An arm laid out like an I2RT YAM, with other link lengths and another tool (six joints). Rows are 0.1 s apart.
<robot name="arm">
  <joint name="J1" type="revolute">
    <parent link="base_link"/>
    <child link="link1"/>
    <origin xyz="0 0 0.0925" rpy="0 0 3.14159"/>
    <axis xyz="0 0 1"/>
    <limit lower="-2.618" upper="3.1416"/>
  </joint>
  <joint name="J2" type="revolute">
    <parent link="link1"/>
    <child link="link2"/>
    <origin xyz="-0.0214 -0.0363 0.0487" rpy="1.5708 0 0"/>
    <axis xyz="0 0 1"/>
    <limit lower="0" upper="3.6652"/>
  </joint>
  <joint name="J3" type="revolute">
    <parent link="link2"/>
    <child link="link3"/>
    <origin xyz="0.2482 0 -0.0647" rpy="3.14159 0 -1.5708"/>
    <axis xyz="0 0 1"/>
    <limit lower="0" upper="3.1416"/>
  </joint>
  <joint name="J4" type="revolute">
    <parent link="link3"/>
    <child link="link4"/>
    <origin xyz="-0.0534 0.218 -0.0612" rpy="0 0 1.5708"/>
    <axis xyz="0 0 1"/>
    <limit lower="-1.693" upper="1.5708"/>
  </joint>
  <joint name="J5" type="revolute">
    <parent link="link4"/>
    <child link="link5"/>
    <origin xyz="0.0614 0.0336 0.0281" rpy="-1.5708 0 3.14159"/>
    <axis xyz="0 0 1"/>
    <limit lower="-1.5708" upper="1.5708"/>
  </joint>
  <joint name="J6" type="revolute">
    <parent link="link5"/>
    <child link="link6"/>
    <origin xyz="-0.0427 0 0.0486" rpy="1.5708 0 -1.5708"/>
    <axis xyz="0 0 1"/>
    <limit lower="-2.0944" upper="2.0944"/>
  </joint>
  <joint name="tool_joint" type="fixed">
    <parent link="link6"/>
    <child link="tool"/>
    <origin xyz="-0.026 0.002 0.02" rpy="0 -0.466 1.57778"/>
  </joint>
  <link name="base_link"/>
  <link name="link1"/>
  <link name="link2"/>
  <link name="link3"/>
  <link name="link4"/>
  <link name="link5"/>
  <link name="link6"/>
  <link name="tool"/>
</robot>
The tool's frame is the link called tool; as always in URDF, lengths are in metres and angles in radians.
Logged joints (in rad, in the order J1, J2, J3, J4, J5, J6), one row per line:
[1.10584 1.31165 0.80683 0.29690 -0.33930 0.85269]
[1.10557 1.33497 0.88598 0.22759 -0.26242 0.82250]
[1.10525 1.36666 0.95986 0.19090 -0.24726 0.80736]
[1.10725 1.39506 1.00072 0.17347 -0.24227 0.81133]
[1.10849 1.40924 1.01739 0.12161 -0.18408 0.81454]
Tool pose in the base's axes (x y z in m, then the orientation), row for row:
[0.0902 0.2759 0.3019 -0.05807 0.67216 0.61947 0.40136]
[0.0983 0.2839 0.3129 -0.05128 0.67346 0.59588 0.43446]
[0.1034 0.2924 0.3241 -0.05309 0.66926 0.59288 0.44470]
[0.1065 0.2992 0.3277 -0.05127 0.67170 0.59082 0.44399]
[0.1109 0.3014 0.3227 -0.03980 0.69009 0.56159 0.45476]
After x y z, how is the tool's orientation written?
As a quaternion, x y z w.
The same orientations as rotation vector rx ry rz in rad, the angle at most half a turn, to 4 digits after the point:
[-0.1468 1.6993 1.5661]
[-0.1277 1.6769 1.4837]
[-0.1316 1.6587 1.4694]
[-0.1271 1.6653 1.4648]
[-0.0982 1.7026 1.3856]

